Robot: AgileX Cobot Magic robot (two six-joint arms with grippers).
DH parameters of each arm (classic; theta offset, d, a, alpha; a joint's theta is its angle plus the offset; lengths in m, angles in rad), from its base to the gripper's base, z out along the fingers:
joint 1: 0 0.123 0 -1.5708
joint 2: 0.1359 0 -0.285 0
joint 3: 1.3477 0 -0.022 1.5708
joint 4: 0 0.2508 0 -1.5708
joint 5: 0 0 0.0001 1.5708
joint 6: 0 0.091 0 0
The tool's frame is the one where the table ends.
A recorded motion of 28 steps. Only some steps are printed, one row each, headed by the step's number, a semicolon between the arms.
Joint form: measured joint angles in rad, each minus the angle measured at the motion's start. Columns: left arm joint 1, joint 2, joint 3, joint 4, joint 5, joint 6; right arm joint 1, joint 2, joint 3, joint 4, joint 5, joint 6.
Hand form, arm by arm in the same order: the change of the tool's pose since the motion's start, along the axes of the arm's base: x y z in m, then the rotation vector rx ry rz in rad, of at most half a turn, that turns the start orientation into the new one. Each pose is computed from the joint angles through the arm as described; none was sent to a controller.
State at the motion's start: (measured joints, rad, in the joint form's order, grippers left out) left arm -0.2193 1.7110 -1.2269 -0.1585 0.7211 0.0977; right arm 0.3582 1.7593 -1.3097 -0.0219 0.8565 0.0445
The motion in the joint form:
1: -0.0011 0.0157 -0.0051 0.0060 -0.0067 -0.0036; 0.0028 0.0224 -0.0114 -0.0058 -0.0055 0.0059
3: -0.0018 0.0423 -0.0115 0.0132 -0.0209 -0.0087; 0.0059 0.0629 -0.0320 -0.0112 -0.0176 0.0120
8: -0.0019 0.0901 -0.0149 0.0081 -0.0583 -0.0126; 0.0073 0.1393 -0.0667 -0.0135 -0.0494 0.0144
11: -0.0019 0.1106 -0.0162 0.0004 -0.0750 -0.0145; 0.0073 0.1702 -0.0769 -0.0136 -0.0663 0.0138
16: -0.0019 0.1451 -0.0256 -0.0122 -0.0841 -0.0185; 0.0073 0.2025 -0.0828 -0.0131 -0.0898 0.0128
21: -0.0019 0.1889 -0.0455 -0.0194 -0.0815 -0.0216; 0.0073 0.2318 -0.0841 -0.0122 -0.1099 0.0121
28: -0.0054 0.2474 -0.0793 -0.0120 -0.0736 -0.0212; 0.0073 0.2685 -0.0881 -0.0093 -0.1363 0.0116
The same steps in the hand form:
1: 0.0031 -0.0007 -0.0040 0.0052 0.0033 0.0007; 0.0043 0.0023 -0.0049 -0.0050 0.0039 -0.0005
3: 0.0081 -0.0015 -0.0114 0.0117 0.0086 0.0036; 0.0121 0.0061 -0.0141 -0.0104 0.0100 -0.0008
8: 0.0162 -0.0032 -0.0267 0.0096 0.0171 0.0141; 0.0265 0.0121 -0.0333 -0.0147 0.0189 0.0003
11: 0.0195 -0.0042 -0.0334 0.0040 0.0214 0.0216; 0.0318 0.0142 -0.0424 -0.0161 0.0225 0.0014
16: 0.0244 -0.0059 -0.0435 -0.0040 0.0403 0.0325; 0.0367 0.0161 -0.0531 -0.0167 0.0254 0.0029
21: 0.0307 -0.0077 -0.0552 -0.0053 0.0681 0.0386; 0.0401 0.0175 -0.0641 -0.0187 0.0331 0.0038
28: 0.0393 -0.0108 -0.0698 0.0083 0.0982 0.0302; 0.0444 0.0195 -0.0774 -0.0184 0.0400 0.0036

